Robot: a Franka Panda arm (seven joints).
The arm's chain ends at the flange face. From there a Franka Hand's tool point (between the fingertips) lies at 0.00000 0.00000 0.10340 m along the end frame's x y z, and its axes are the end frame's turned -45 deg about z.
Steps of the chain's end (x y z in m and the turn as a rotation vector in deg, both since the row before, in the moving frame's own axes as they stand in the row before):
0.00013, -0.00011, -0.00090, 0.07, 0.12, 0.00
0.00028, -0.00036, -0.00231, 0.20, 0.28, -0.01
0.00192, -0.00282, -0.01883, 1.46, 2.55, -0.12
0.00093, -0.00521, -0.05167, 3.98, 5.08, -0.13
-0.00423, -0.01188, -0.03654, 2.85, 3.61, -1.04
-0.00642, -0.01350, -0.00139, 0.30, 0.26, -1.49
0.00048, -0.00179, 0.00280, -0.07, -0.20, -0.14
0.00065, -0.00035, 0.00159, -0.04, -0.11, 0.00
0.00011, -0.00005, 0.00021, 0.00, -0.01, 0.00
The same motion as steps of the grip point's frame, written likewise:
0.00041, 0.00008, -0.00090, -0.04, 0.13, 0.00
0.00107, 0.00005, -0.00231, -0.06, 0.34, -0.01
0.00847, 0.00075, -0.01897, -0.77, 2.84, -0.12
0.01588, -0.00164, -0.05233, -0.78, 6.41, -0.13
0.01365, -0.01050, -0.03687, -0.54, 4.57, -1.04
0.00572, -0.01415, -0.00139, 0.03, 0.40, -1.49
0.00126, -0.00109, 0.00280, 0.09, -0.19, -0.14
0.00052, 0.00012, 0.00159, 0.05, -0.11, 0.00
0.00010, 0.00003, 0.00021, 0.01, -0.01, 0.00

